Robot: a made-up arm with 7 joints.
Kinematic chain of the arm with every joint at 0, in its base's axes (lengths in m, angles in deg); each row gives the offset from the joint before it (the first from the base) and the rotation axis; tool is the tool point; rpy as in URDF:
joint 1: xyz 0 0 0.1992 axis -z
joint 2: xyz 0 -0.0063 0.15 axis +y
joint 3: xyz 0 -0.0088 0.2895 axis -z
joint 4: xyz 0 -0.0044 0.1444 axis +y
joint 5: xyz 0 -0.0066 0.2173 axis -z
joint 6: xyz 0 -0.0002 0.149 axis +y
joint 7: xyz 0 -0.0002 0.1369 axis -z
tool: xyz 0 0 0 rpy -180 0 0
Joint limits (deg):
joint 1: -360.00..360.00
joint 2: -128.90..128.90
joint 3: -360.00..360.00
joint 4: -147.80..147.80
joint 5: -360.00..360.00
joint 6: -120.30..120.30
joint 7: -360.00..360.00
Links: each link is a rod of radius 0.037 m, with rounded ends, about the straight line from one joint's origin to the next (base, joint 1, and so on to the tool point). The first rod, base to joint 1, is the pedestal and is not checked.
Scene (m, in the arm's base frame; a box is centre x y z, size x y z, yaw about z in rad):
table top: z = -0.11
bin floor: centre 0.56 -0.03 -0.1 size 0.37 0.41 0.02 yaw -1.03
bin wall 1: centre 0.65 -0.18 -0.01 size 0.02 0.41 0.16 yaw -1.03
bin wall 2: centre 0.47 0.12 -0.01 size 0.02 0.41 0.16 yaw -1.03
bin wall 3: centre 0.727 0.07 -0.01 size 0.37 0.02 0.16 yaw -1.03
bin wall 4: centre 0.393 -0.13 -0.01 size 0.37 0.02 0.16 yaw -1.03
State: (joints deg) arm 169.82 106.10 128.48 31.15 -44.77 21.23 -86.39
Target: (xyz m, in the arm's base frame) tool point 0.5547 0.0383 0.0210
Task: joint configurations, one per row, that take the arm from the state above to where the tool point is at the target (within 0.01 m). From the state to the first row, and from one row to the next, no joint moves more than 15 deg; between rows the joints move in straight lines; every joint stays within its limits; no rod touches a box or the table.
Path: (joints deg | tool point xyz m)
1: 156.29 92.75 114.88 37.10 -44.04 29.78 -88.64 | -0.8615 -0.0165 0.4181
2: 142.75 79.40 101.29 43.05 -43.30 38.32 -90.89 | -0.8069 -0.1288 0.5106
3: 129.22 66.04 87.69 49.00 -42.57 46.87 -93.15 | -0.7275 -0.2460 0.5593
4: 115.68 52.69 74.09 54.96 -41.84 55.41 -95.40 | -0.6143 -0.3690 0.5863
5: 102.15 39.34 60.49 60.91 -41.11 63.96 -97.65 | -0.4548 -0.4759 0.6135
6: 88.62 25.99 46.90 66.86 -40.37 72.50 -99.90 | -0.2546 -0.5287 0.6534
7: 75.79 31.70 37.37 70.08 -42.66 71.61 -97.65 | -0.0599 -0.6093 0.5616
8: 62.97 37.41 27.84 73.29 -44.96 70.72 -95.40 | 0.1506 -0.6048 0.4695
9: 50.15 43.12 18.32 76.51 -47.25 69.82 -93.15 | 0.3418 -0.5173 0.3822
10: 37.33 48.84 8.79 79.73 -49.54 68.93 -90.89 | 0.4842 -0.3629 0.3045
11: 24.51 54.55 -0.73 82.95 -51.83 68.04 -88.64 | 0.5575 -0.1675 0.2408
12: 11.69 60.26 -10.26 86.17 -54.12 67.14 -86.39 | 0.5547 0.0383 0.1938
13: 10.26 69.52 -8.60 81.55 -54.87 62.96 -86.39 | 0.5615 0.0379 0.1088
14: 8.83 78.78 -6.95 76.94 -55.63 58.77 -86.39 | 0.5547 0.0383 0.0210

